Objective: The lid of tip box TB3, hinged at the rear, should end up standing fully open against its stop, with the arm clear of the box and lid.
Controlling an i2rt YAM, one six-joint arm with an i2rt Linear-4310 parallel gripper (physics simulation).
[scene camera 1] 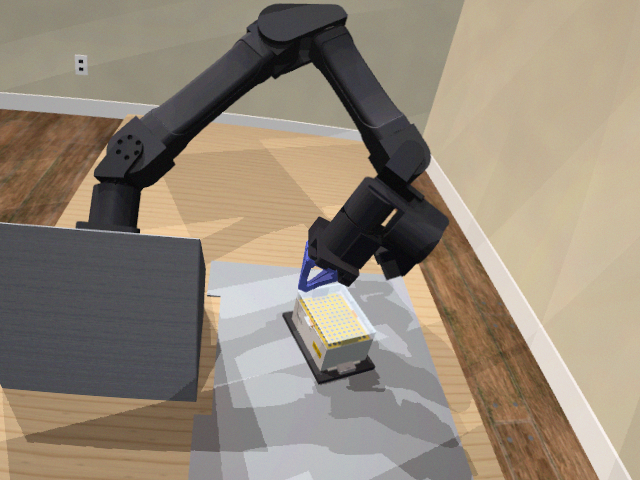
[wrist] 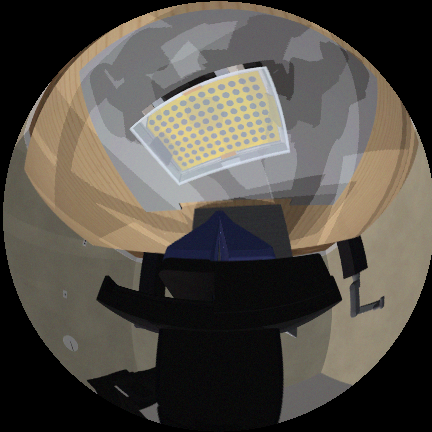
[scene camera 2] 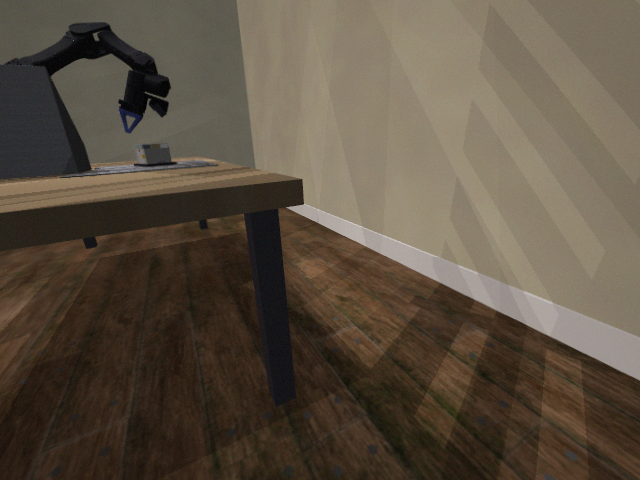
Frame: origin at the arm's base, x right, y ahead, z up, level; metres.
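Where they show: gripper, fingertip midpoint: (scene camera 1: 301, 289) (wrist: 218, 216) (scene camera 2: 127, 132); arm's base, link origin: (scene camera 1: 110, 246) (scene camera 2: 12, 102).
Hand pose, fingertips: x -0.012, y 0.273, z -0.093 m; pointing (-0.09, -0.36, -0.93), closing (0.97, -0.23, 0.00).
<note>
Things, the pixels of their centre, and the offset from my fingertips. "pt": a spot on its surface instead. Level surfaces: height alone.
- tip box, body centre: (wrist: 212, 117) (scene camera 1: 331, 326) (scene camera 2: 152, 154) dx +0.008, dy +0.063, dz -0.079 m
- dark base plate, surface spot: (scene camera 1: 305, 356) pt dx +0.041, dy +0.016, dz -0.112 m
- yellow tip rack, body centre: (wrist: 211, 127) (scene camera 1: 334, 314) (scene camera 2: 150, 146) dx +0.008, dy +0.062, dz -0.049 m
- grey mat, surface height: dz -0.118 m
The tip box (scene camera 1: 347, 355) (scene camera 2: 156, 155) is a pale box on a dark base plate (scene camera 1: 305, 356); no TB3 label is legible. Its clear lid (scene camera 1: 368, 326) (wrist: 272, 148) lies closed over the yellow tip rack (scene camera 1: 333, 315) (wrist: 215, 115). My gripper (scene camera 1: 302, 289) (scene camera 2: 128, 131) (wrist: 218, 216) has blue fingers shut together with nothing between them. In scene camera 2 the fingertips are above the box's height, off its left side. In scene camera 1 they appear close to the lid's far left corner; contact does not show. The hinge is hard to make out.
A grey mat (scene camera 1: 320, 423) (wrist: 310, 165) lies under the box on the wooden table (scene camera 1: 232, 155) (scene camera 2: 180, 201). A large dark grey block (scene camera 1: 98, 315) (scene camera 2: 25, 118) (wrist: 270, 230) stands left of the mat. A beige wall (scene camera 1: 558, 155) (scene camera 2: 413, 129) rises beyond the table's right side.
</note>
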